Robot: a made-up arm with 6 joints. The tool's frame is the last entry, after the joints. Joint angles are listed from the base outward. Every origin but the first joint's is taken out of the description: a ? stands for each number. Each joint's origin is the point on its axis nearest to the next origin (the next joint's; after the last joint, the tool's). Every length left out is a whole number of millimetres.
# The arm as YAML. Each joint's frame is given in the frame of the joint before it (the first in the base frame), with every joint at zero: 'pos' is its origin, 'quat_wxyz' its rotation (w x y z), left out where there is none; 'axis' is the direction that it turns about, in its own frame. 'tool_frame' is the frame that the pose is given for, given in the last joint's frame.
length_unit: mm
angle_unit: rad
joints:
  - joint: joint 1
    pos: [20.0, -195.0, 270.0]
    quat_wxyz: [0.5, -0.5, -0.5, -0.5]
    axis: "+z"
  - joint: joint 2
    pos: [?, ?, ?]
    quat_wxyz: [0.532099, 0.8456, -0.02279, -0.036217]
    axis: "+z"
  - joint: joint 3
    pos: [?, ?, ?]
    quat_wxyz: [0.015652, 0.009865, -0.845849, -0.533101]
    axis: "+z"
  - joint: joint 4
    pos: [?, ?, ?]
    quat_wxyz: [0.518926, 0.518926, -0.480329, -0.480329]
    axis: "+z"
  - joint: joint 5
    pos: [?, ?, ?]
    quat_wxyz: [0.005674, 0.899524, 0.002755, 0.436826]
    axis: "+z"
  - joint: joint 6
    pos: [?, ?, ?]
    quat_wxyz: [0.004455, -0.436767, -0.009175, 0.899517]
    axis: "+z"
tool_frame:
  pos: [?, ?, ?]
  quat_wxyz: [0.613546, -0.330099, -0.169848, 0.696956]
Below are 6 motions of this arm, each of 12 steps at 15 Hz.
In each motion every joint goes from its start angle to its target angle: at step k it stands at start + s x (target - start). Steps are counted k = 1, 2, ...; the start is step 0. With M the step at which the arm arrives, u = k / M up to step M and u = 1 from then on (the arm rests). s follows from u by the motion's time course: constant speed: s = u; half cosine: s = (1 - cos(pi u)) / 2; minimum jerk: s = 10 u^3 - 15 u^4 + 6 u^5.
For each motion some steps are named. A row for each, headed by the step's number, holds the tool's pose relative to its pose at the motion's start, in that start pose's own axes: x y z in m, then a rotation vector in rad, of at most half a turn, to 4 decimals.
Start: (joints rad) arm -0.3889 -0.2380 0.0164 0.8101 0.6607 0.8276
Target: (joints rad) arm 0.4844 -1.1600 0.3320 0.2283 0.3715 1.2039
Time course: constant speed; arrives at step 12
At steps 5, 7, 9, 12:
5: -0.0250 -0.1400 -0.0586 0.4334 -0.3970 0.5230
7: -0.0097 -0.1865 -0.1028 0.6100 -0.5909 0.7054
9: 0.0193 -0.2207 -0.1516 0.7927 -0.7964 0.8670
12: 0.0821 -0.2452 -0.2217 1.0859 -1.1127 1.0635

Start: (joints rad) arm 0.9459 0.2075 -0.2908 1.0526 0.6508 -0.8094
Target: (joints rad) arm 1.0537 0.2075 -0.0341 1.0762 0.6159 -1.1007
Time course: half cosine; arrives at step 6
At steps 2, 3, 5, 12:
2: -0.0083 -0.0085 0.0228 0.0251 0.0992 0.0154
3: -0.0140 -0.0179 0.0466 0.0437 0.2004 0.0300
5: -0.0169 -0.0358 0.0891 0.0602 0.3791 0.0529
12: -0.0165 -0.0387 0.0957 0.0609 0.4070 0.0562

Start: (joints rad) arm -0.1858 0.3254 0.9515 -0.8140 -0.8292 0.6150
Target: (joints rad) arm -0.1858 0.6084 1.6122 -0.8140 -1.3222 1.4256
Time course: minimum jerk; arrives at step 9
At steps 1, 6, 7, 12:
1: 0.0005 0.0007 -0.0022 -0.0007 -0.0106 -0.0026
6: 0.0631 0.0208 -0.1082 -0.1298 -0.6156 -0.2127
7: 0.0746 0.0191 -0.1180 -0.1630 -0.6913 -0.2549
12: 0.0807 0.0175 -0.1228 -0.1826 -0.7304 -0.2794

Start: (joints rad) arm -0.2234 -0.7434 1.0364 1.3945 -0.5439 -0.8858
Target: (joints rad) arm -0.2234 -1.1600 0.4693 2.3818 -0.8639 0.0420
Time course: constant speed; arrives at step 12
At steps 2, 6, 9, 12:
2: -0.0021 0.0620 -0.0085 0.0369 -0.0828 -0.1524
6: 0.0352 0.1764 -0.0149 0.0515 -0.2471 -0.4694
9: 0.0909 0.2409 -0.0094 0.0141 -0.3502 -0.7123
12: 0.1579 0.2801 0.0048 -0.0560 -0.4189 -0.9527

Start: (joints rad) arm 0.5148 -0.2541 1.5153 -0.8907 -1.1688 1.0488
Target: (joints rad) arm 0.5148 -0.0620 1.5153 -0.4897 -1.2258 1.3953
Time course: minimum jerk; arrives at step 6
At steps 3, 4, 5, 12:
3: 0.0069 -0.0229 0.0020 -0.1155 0.0025 0.1197
4: 0.0121 -0.0365 0.0036 -0.1805 0.0061 0.1947
5: 0.0158 -0.0447 0.0048 -0.2188 0.0091 0.2415
12: 0.0166 -0.0463 0.0050 -0.2265 0.0098 0.2512

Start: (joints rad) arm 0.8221 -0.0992 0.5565 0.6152 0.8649 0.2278
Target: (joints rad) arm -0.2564 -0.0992 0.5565 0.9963 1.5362 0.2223
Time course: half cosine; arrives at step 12
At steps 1, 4, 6, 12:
1: 0.0013 0.0029 0.0038 -0.0059 0.0128 -0.0041
4: 0.0272 0.0442 0.0502 -0.0751 0.1838 -0.0676
6: 0.0689 0.0896 0.0872 -0.1288 0.3552 -0.1505
12: 0.1805 0.1661 0.1162 -0.1935 0.6447 -0.3566

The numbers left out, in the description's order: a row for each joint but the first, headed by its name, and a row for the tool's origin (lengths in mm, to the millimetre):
joint 2: -51.0 -155.0 0.0
joint 3: -39.0 -74.0 0.0
joint 4: 14.0 11.0 0.0
joint 5: 71.0 -80.0 0.0
joint 6: 30.0 50.0 0.0
tool: 43.0 -179.0 0.0

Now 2 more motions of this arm.
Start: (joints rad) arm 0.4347 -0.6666 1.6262 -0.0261 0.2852 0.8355
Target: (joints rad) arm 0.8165 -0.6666 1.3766 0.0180 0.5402 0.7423
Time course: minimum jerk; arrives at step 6
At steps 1, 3, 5, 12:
1: -0.0016 -0.0031 0.0027 0.0130 0.0025 0.0058
3: -0.0237 -0.0481 0.0334 0.1811 0.0308 0.0894
5: -0.0466 -0.0994 0.0533 0.3439 0.0503 0.1866
12: -0.0484 -0.1035 0.0543 0.3560 0.0514 0.1946

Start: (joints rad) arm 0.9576 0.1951 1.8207 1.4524 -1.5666 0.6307
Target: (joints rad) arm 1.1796 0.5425 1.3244 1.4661 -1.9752 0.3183
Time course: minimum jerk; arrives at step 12
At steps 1, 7, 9, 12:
1: 0.0003 0.0009 -0.0004 0.0012 -0.0009 -0.0043
7: 0.0654 0.1176 -0.0218 0.2490 -0.0533 -0.5582
9: 0.1026 0.1540 -0.0116 0.3844 -0.0333 -0.7629
12: 0.1198 0.1669 -0.0043 0.4471 -0.0173 -0.8490

